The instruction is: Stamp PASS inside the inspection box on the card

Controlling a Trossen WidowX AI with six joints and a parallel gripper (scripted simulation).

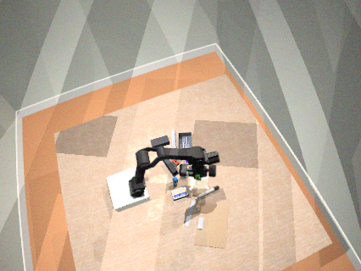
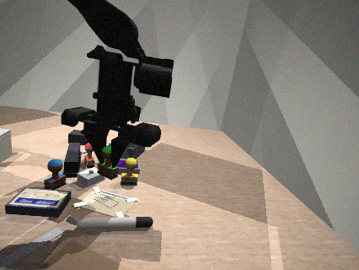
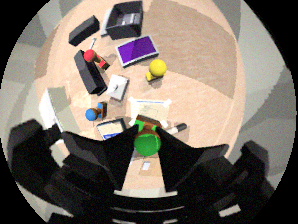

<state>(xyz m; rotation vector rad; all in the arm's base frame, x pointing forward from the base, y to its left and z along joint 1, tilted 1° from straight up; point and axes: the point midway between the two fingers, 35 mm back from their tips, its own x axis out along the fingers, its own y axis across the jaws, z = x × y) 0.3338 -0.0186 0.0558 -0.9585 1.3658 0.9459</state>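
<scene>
My gripper tip is now 16 cm to the left of the ruler, 9 cm past it and 9 cm above it. Round my gripper tip: green-knobbed stamp right at my gripper tip; card 9 cm below; yellow-knobbed stamp 8 cm to the left, 7 cm below, 4 cm ahead.
</scene>
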